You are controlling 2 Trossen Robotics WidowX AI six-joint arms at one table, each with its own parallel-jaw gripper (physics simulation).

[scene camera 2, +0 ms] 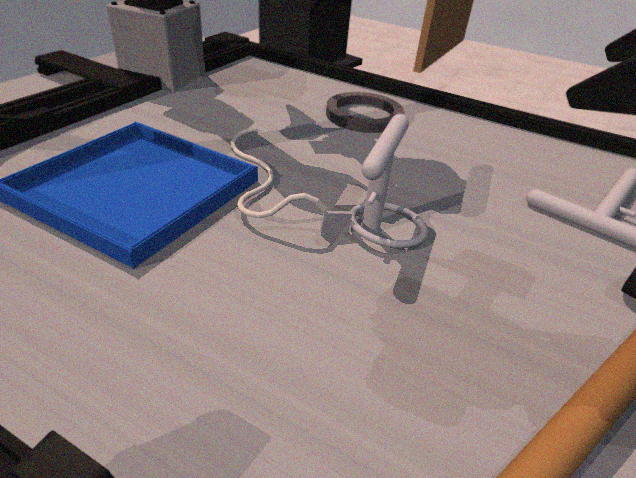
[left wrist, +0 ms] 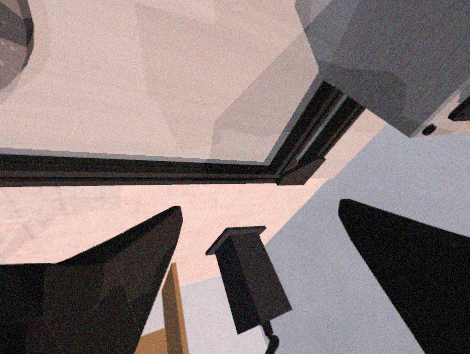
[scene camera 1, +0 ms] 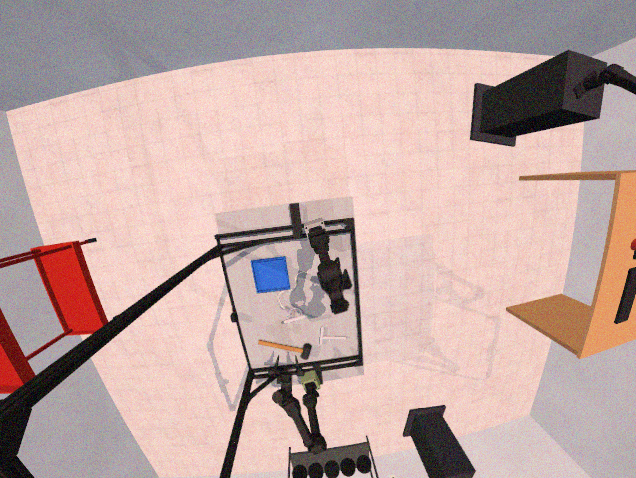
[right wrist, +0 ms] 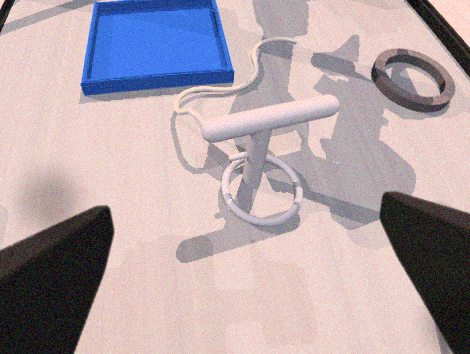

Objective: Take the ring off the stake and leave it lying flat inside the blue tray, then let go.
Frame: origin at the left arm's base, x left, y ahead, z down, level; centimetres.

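Seen in the pictures: left gripper, fingertip midpoint: (scene camera 2: 283, 0) (left wrist: 258, 209) (scene camera 1: 341, 263); right gripper, fingertip midpoint: (scene camera 2: 588, 74) (scene camera 1: 287, 355) (right wrist: 248, 212); left arm's base, origin of the base link: (scene camera 2: 154, 3) (scene camera 1: 316, 233); right arm's base, origin of the base link: (scene camera 1: 310, 386).
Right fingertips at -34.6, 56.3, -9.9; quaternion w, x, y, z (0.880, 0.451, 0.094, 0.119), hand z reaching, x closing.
Pixels of each thing's top centre, then the offset from my right fingertips to it, as dx, dy, dz. "*": a spot on its surface instead.
- pale stake, middle of its top: (right wrist: 275, 109) (scene camera 2: 388, 135) (scene camera 1: 294, 320) +8.5, -13.0, +10.6
- thin pale ring, middle of its top: (right wrist: 253, 169) (scene camera 2: 377, 209) +7.2, -12.6, +18.4
- blue tray, middle of its top: (scene camera 2: 133, 173) (right wrist: 156, 31) (scene camera 1: 270, 275) +3.1, -39.3, +18.9
- wavy cream cord, surface spot: (scene camera 2: 257, 193) (right wrist: 214, 91) * +7.6, -26.6, +20.6
- thick brown ring, middle of its top: (right wrist: 415, 74) (scene camera 2: 365, 106) +36.1, -21.4, +19.7
- hammer, middle of its top: (scene camera 1: 284, 350) -5.9, +8.9, +16.2
- pale T-shaped piece, middle of its top: (scene camera 2: 607, 186) (scene camera 1: 333, 336) +25.4, +11.8, +19.2
A pale stake (scene camera 1: 294, 319) (scene camera 2: 385, 146) (right wrist: 270, 118) stands on the table with a crossbar on top. The thin pale ring (scene camera 2: 383, 241) (right wrist: 265, 221) encircles its lower post. The blue tray (scene camera 1: 254, 276) (scene camera 2: 66, 222) (right wrist: 160, 84) is empty; it lies to the left of the stake in scene camera 2. My right gripper (scene camera 1: 286, 357) (right wrist: 248, 212) is open and empty, over the near table edge in scene camera 1, facing the stake from a distance. My left gripper (left wrist: 258, 209) is open and empty, facing a table corner, away from the ring.
A wavy cream cord (scene camera 2: 257, 197) (right wrist: 220, 90) runs between tray and stake. A thick brown ring (scene camera 2: 341, 113) (right wrist: 425, 104) lies behind the stake. A hammer (scene camera 1: 280, 345) (scene camera 2: 575, 421) and another pale T-shaped piece (scene camera 1: 329, 336) (scene camera 2: 580, 215) also lie on the table.
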